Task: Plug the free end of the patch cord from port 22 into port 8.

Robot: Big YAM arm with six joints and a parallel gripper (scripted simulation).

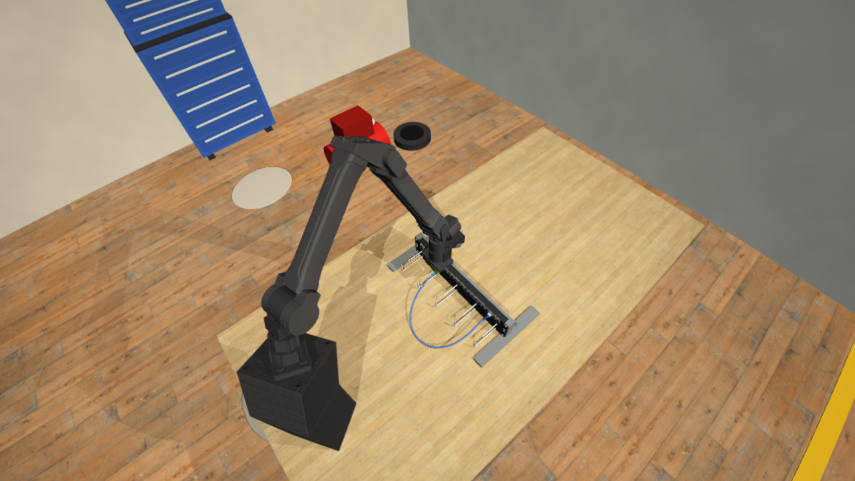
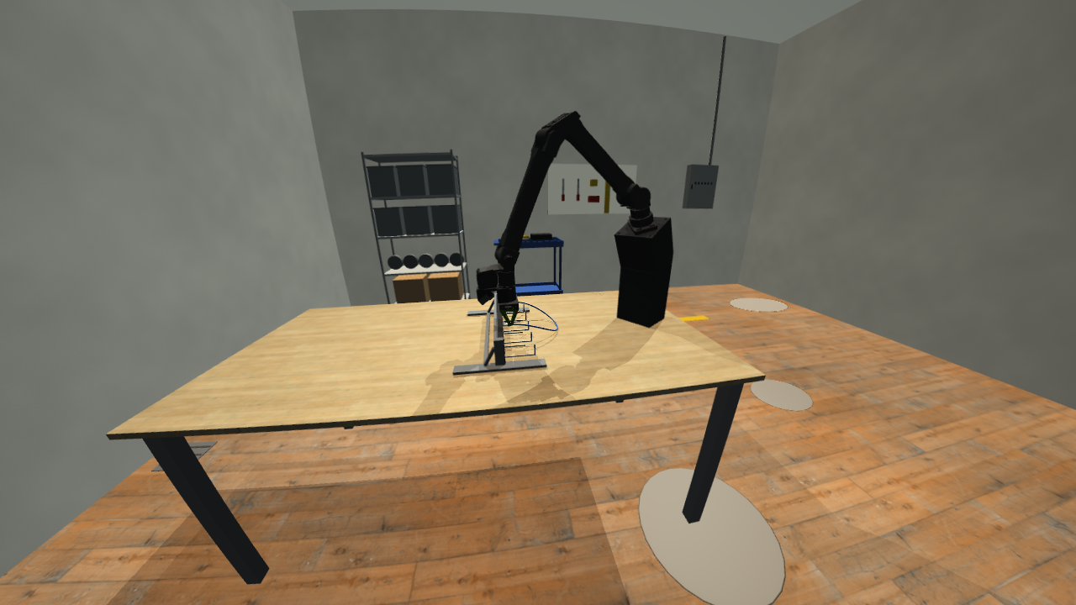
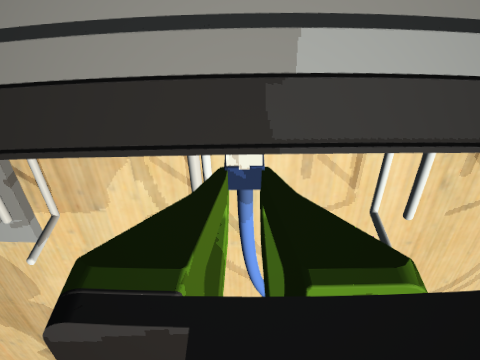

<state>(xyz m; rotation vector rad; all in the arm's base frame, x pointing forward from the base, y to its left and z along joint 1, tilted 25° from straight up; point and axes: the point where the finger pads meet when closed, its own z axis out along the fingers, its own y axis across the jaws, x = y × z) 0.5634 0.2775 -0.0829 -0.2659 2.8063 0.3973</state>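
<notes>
Right now my hand is 2 cm short of the cord plug and 1 cm to the right of it.
</notes>
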